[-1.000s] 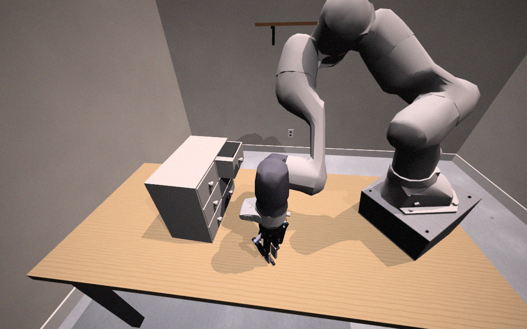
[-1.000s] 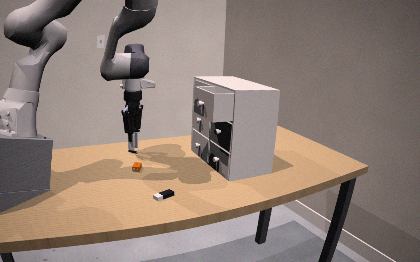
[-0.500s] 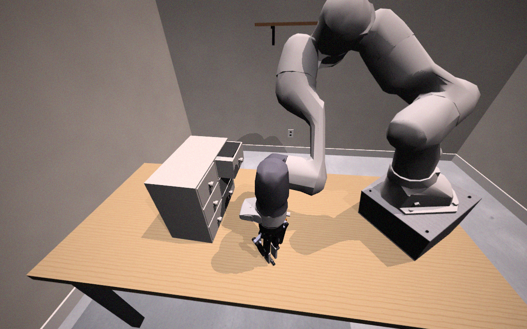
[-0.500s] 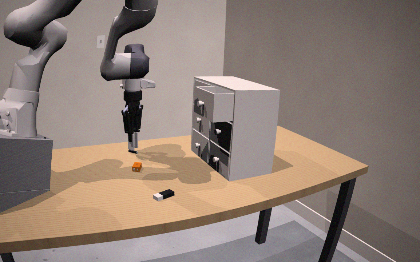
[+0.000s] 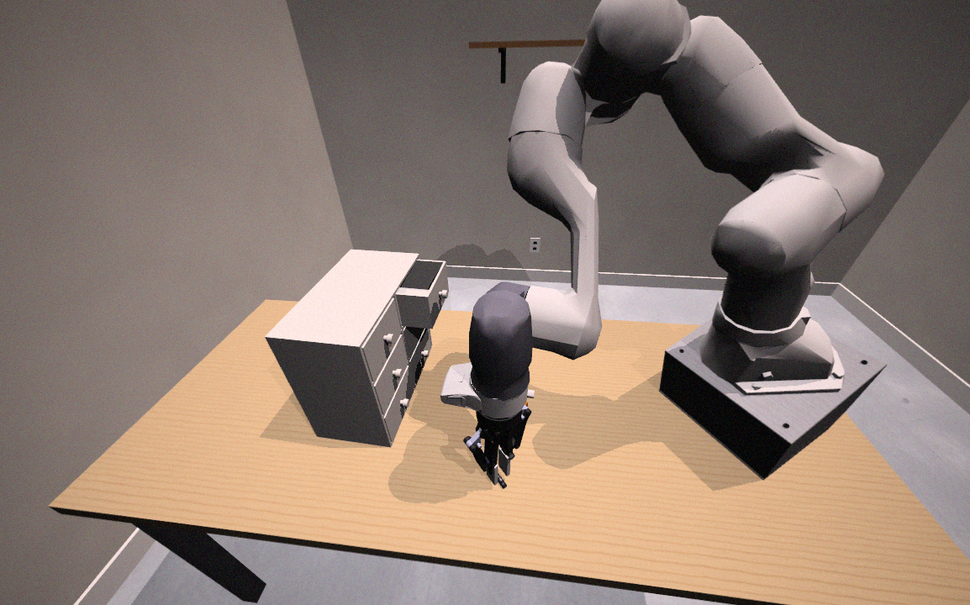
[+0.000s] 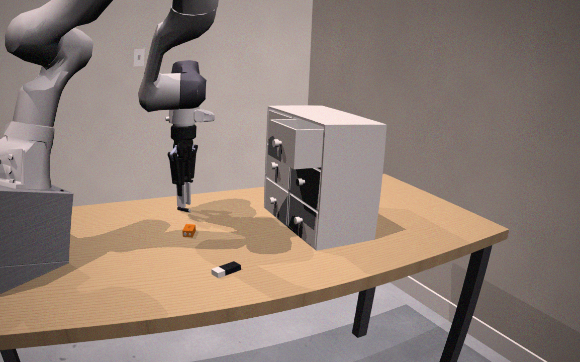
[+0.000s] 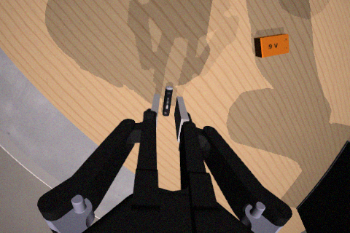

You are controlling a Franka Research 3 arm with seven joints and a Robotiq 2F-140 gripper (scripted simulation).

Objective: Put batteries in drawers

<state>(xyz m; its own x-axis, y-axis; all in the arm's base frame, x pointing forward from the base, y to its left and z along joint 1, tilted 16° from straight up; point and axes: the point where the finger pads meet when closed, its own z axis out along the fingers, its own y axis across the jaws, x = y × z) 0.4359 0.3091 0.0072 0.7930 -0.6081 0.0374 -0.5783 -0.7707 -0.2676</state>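
The AAA battery lies 5 cm below my hand. Also, from my hand: orange nine-volt battery: 18 cm to the right, 4 cm below.
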